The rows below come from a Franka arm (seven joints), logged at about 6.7 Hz.
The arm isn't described. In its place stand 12 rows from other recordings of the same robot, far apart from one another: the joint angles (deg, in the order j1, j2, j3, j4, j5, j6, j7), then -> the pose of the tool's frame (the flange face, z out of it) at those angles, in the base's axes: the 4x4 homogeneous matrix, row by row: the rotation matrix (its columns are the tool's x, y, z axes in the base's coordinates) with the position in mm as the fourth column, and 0 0 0 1 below.
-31.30, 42.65, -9.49, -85.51, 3.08, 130.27, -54.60 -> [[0.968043, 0.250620, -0.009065, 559.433], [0.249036, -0.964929, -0.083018, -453.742], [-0.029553, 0.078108, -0.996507, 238.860], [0, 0, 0, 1]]
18.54, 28.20, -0.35, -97.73, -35.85, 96.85, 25.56 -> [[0.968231, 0.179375, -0.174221, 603.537], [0.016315, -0.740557, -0.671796, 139.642], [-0.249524, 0.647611, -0.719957, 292.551], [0, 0, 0, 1]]
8.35, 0.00, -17.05, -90.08, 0.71, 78.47, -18.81 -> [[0.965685, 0.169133, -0.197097, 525.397], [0.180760, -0.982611, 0.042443, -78.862], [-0.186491, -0.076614, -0.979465, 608.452], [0, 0, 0, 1]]
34.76, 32.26, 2.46, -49.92, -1.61, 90.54, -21.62 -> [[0.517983, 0.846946, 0.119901, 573.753], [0.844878, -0.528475, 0.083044, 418.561], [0.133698, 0.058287, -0.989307, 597.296], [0, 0, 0, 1]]
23.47, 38.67, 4.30, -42.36, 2.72, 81.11, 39.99 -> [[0.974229, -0.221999, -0.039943, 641.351], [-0.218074, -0.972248, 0.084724, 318.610], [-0.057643, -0.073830, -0.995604, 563.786], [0, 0, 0, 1]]
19.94, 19.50, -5.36, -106.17, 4.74, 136.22, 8.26 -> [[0.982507, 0.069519, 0.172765, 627.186], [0.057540, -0.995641, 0.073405, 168.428], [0.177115, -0.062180, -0.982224, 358.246], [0, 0, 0, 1]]
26.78, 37.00, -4.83, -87.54, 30.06, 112.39, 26.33 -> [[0.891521, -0.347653, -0.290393, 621.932], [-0.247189, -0.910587, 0.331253, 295.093], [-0.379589, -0.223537, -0.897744, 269.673], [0, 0, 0, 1]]
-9.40, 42.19, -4.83, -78.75, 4.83, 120.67, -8.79 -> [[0.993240, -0.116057, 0.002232, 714.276], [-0.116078, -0.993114, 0.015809, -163.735], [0.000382, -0.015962, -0.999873, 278.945], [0, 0, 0, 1]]
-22.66, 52.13, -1.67, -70.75, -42.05, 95.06, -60.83 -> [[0.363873, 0.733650, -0.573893, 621.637], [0.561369, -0.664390, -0.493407, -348.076], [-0.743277, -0.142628, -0.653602, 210.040], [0, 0, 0, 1]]
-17.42, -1.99, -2.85, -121.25, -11.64, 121.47, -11.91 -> [[0.999024, -0.041602, -0.014847, 502.705], [-0.043570, -0.983399, -0.176150, -195.572], [-0.007273, 0.176625, -0.984251, 433.206], [0, 0, 0, 1]]
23.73, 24.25, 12.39, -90.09, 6.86, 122.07, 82.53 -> [[0.629364, -0.777026, 0.011483, 565.954], [-0.756616, -0.609328, 0.237174, 394.537], [-0.177293, -0.157957, -0.971399, 416.412], [0, 0, 0, 1]]
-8.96, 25.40, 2.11, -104.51, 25.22, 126.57, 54.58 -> [[0.224276, -0.973897, 0.035011, 638.206], [-0.913588, -0.197611, 0.355396, -63.913], [-0.339200, -0.111692, -0.934060, 290.884], [0, 0, 0, 1]]
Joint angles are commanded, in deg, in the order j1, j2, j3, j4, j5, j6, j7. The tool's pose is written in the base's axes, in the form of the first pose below.
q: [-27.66, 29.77, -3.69, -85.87, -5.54, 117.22, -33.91]
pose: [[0.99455, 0.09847, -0.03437, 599.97], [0.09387, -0.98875, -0.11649, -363.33], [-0.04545, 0.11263, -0.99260, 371.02], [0, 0, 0, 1]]
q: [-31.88, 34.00, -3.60, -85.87, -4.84, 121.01, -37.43]
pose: [[0.99502, 0.08990, -0.04301, 579.64], [0.08521, -0.99125, -0.10079, -408.97], [-0.05169, 0.09662, -0.99398, 324.85], [0, 0, 0, 1]]
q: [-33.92, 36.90, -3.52, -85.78, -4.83, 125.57, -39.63]
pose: [[0.99480, 0.09979, -0.02052, 571.88], [0.09677, -0.98853, -0.11591, -432.26], [-0.03186, 0.11332, -0.99305, 296.73], [0, 0, 0, 1]]
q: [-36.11, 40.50, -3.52, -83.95, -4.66, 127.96, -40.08]
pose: [[0.99723, 0.07273, -0.01538, 562.61], [0.07036, -0.99019, -0.12070, -458.54], [-0.02401, 0.11928, -0.99257, 270.01], [0, 0, 0, 1]]
